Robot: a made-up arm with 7 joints.
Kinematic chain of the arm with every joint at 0, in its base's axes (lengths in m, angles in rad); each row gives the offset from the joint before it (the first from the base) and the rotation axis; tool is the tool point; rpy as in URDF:
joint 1: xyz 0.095 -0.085 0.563 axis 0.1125 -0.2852 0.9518
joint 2: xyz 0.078 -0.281 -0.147 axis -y
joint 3: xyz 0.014 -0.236 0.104 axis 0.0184 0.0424 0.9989
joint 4: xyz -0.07 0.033 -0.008 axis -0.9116 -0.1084 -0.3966
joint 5: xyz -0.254 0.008 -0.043 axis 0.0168 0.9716 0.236
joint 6: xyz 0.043 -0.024 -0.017 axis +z
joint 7: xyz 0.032 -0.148 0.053 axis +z
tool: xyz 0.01 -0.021 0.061 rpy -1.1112 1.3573 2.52
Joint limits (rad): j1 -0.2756..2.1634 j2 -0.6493..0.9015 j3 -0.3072..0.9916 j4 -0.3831..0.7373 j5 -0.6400..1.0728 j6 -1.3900..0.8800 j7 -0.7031..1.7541
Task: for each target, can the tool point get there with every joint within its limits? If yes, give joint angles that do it. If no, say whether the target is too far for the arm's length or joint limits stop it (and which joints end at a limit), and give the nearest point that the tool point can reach.
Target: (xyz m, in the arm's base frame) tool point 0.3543 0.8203 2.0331
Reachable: no: too far | nearest point 0.6534 0.3367 0.9738 | short by 1.202 m
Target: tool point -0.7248 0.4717 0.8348
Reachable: no: joint limits stop it (at a limit: joint 1, joint 3, joint 4, joint 6) | nearest point -0.2905 -0.2849 0.5918 | short by 0.906 m
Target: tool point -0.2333 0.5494 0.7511
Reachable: no: joint limits stop it (at a limit: joint 1, joint 2, joint 3, joint 4, joint 5, joint 6) | nearest point 0.4231 0.2977 0.5042 | short by 0.745 m
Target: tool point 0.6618 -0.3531 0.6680
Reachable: yes | joints 1.6811 -0.3118 -0.1752 0.0888 -0.4119 -0.6215 0.4630
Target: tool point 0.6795 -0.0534 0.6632
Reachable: yes | joints 1.9200 0.2377 0.2793 0.6200 0.0112 0.5161 1.2489
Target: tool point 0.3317 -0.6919 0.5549
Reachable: yes | joints 0.6058 0.0003 0.1382 0.5089 0.4111 -0.1563 0.5411
